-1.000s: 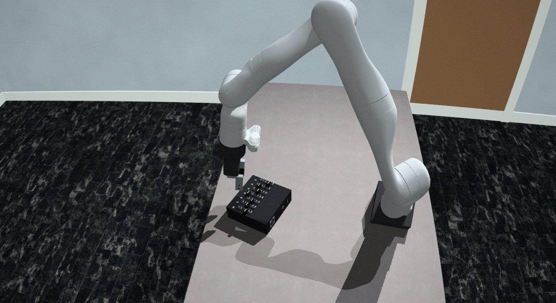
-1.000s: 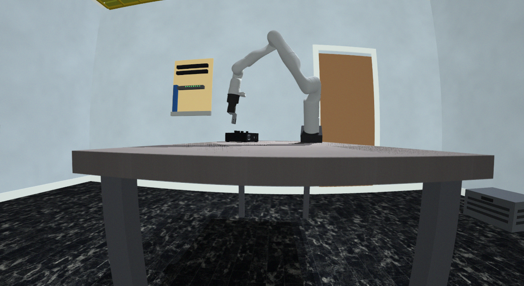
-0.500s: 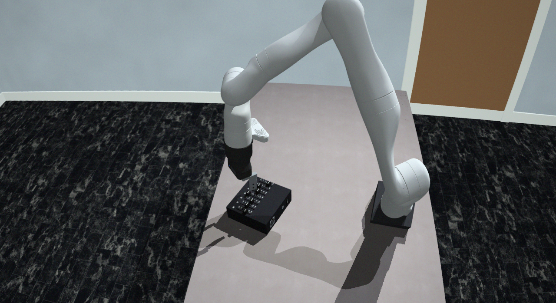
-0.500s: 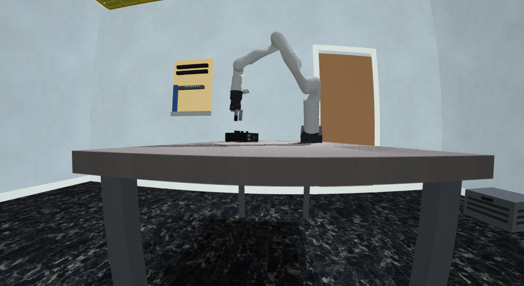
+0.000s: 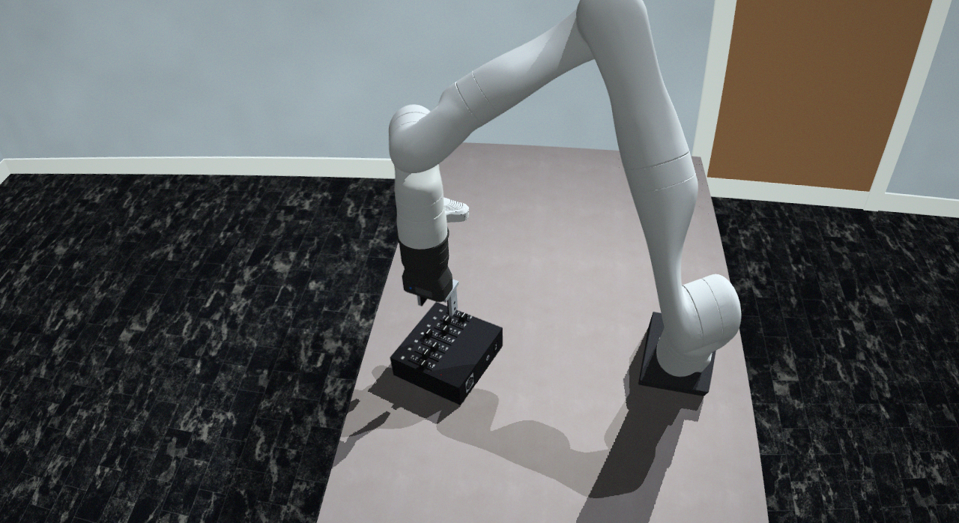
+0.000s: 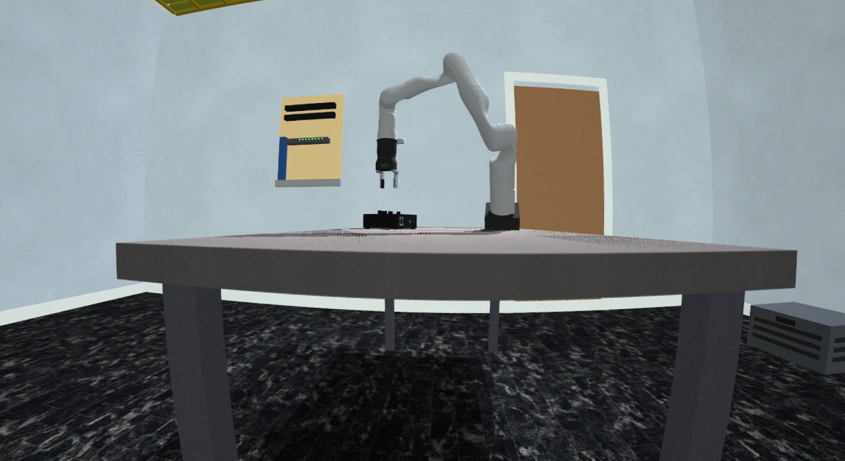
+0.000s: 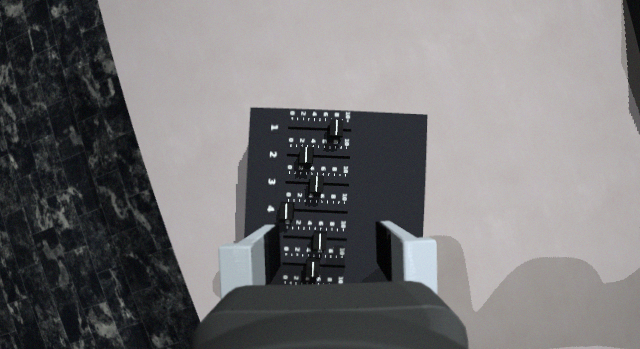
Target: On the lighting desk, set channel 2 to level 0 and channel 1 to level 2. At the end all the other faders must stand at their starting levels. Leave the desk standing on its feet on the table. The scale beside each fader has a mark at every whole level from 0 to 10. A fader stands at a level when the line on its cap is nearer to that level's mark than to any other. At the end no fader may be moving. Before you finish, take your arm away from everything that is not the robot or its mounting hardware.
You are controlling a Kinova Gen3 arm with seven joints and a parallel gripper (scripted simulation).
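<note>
The channel 1 cap is 110 mm below my hand, 70 mm to the right of it and 20 mm behind it. The rest, counted from my hand: channel 5 cap 110 mm below, 10 mm to the left, 10 mm ahead; then channel 3 cap 110 mm below, 30 mm to the right; then channel 4 cap 110 mm below, 30 mm ahead, 10 mm to the right.
</note>
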